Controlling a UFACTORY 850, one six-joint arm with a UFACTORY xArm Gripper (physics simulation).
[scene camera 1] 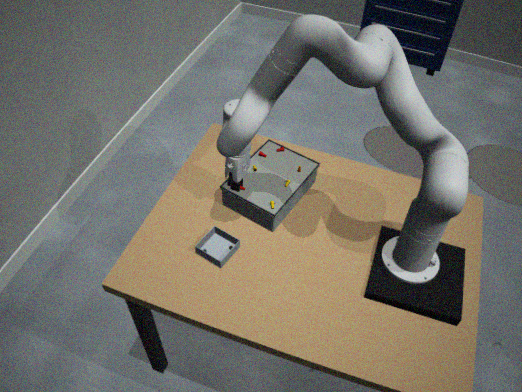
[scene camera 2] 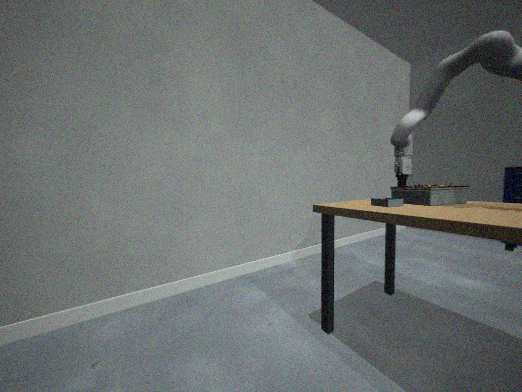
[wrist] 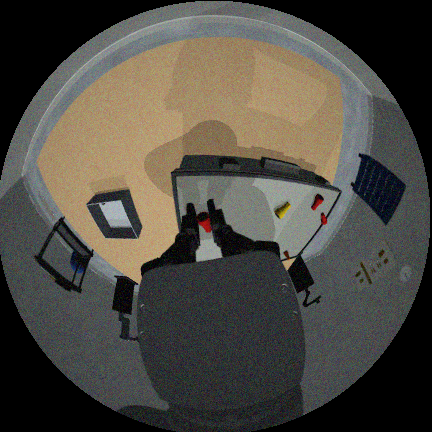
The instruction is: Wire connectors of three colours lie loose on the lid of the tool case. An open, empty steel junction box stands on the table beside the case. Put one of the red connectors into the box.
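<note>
My gripper [scene camera 1: 235, 188] [scene camera 2: 402, 185] [wrist: 201, 210] is low over the near-left corner of the tool case lid, fingers pointing down. It is shut on a red connector [scene camera 1: 242, 188] [wrist: 205, 222], which sits between the two black fingers at lid level. The fingers partly hide it in scene camera 1. The grey tool case [scene camera 1: 250, 210] [scene camera 2: 440, 196] [wrist: 200, 162] bears two more red connectors at its far end, one [scene camera 1: 262, 154] [wrist: 317, 202] beside the other [scene camera 1: 280, 149] [wrist: 324, 218]. The open, empty steel junction box [scene camera 1: 209, 255] [scene camera 2: 386, 202] [wrist: 122, 232] stands on the table, apart from the case.
On the lid lie a yellow connector [scene camera 1: 254, 168] [wrist: 283, 210], two more yellow ones [scene camera 1: 272, 204] [scene camera 1: 287, 183] and an orange-brown one [scene camera 1: 299, 169] [wrist: 286, 255]. The arm's black base plate [scene camera 1: 382, 292] is on the right of the table [scene camera 1: 300, 290]. A blue cabinet [scene camera 1: 410, 30] stands beyond.
</note>
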